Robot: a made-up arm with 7 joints.
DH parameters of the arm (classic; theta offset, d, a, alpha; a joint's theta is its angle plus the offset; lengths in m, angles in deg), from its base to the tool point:
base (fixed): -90 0.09 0 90
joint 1: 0 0.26 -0.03 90
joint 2: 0 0.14 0.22 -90
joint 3: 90 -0.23 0.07 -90
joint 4: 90 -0.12 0.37 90
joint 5: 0 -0.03 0.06 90
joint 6: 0 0.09 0.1 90
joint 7: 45 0 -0.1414 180
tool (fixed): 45 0.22 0 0
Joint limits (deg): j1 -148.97..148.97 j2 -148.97..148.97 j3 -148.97..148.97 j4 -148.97..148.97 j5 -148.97..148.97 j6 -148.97..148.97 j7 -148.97..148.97
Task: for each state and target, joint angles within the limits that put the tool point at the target. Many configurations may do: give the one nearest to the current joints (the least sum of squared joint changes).
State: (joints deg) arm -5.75 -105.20 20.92 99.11 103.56 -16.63 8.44
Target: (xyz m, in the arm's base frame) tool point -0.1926 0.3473 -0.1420
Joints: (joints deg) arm -14.95 -107.22 3.40 114.89 114.72 -44.67 27.21
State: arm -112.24 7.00 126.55 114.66 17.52 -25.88 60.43
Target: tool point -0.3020 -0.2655 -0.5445
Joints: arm -89.73 14.26 129.19 106.52 8.36 -29.12 68.62
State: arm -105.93 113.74 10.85 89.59 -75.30 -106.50 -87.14
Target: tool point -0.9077 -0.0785 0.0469
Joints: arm -105.36 102.10 51.10 86.20 -78.78 -97.83 -90.28
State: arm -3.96 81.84 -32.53 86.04 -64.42 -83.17 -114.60
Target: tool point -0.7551 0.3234 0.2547
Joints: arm -42.16 123.23 5.92 113.78 -87.59 -107.49 -130.88
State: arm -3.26 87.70 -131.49 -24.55 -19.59 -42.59 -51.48
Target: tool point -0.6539 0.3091 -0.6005
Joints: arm -42.56 102.87 -140.90 -51.41 -30.73 -27.94 -54.79
